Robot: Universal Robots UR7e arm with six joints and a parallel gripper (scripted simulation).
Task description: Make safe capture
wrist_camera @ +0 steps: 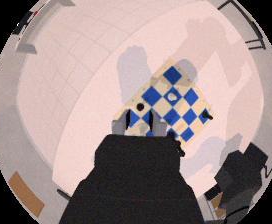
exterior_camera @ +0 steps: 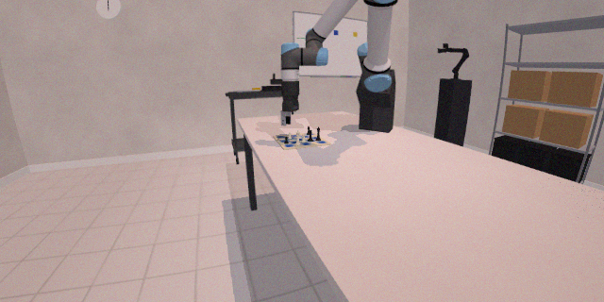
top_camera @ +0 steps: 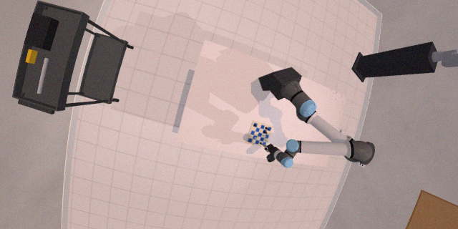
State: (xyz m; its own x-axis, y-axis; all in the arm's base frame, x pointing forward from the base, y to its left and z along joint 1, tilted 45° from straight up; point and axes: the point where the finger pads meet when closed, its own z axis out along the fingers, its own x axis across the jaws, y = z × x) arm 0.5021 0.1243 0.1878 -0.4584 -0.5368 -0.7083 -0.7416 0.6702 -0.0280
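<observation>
My gripper is now 9 cm above the black pawn. Round my hand: blue-and-cream chessboard: 6 cm behind, 6 cm to the right, 10 cm below.
</observation>
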